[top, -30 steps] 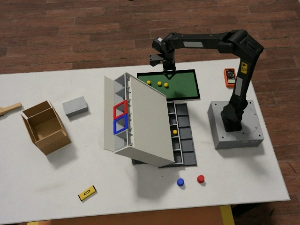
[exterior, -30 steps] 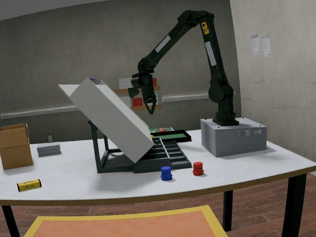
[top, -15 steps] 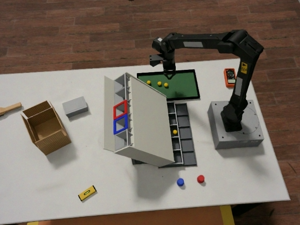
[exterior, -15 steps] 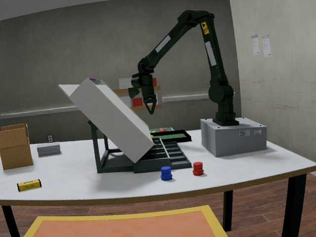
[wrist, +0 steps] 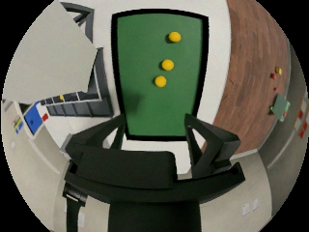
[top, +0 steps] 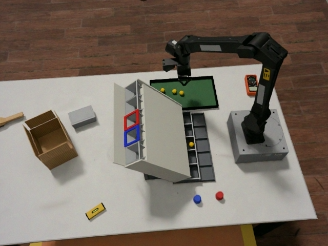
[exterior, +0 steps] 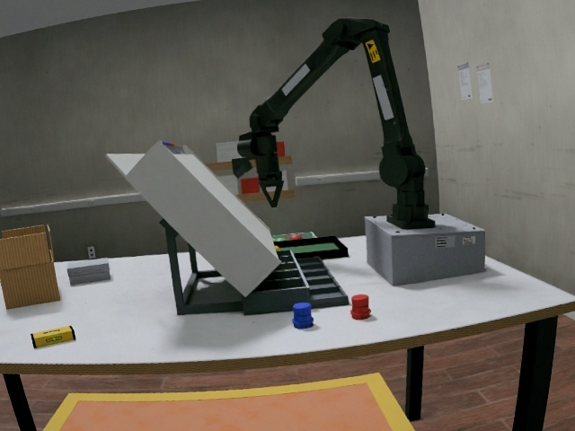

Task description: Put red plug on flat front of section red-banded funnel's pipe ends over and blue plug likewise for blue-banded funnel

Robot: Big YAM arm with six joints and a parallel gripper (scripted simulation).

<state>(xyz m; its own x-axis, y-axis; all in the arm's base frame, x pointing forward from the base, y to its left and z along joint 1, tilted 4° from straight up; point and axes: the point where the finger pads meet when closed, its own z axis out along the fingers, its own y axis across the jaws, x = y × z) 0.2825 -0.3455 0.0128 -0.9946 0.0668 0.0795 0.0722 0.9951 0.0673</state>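
My hand is 1 cm past the green marble tray, 1 cm to the left of it and 15 cm above it. From my hand the other things lie so: white sloped cover: 14 cm ahead, 31 cm to the left, 5 cm above; cardboard box: 70 cm ahead, 22 cm to the left, 9 cm below.
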